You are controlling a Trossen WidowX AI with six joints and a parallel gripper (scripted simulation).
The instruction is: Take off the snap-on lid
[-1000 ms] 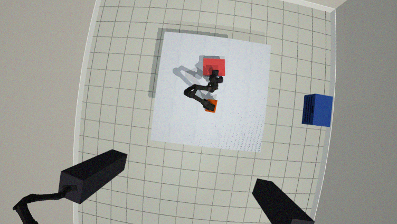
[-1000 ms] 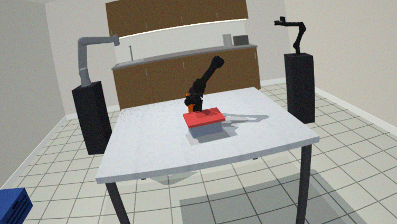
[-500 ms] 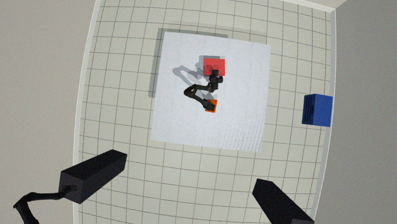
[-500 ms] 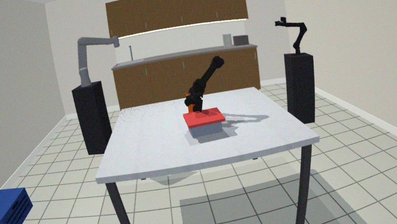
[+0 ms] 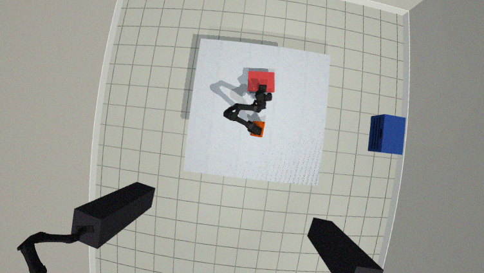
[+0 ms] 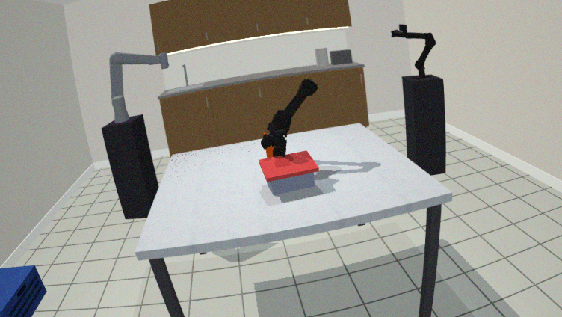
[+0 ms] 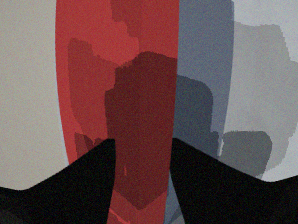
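Right now my gripper tip is 8 cm short of the red lid, 2 cm to the right of it and 1 cm above it. The rest, counted from my gripper tip: grey storage box (7 cm ahead, 6 cm below, 2 cm to the left).
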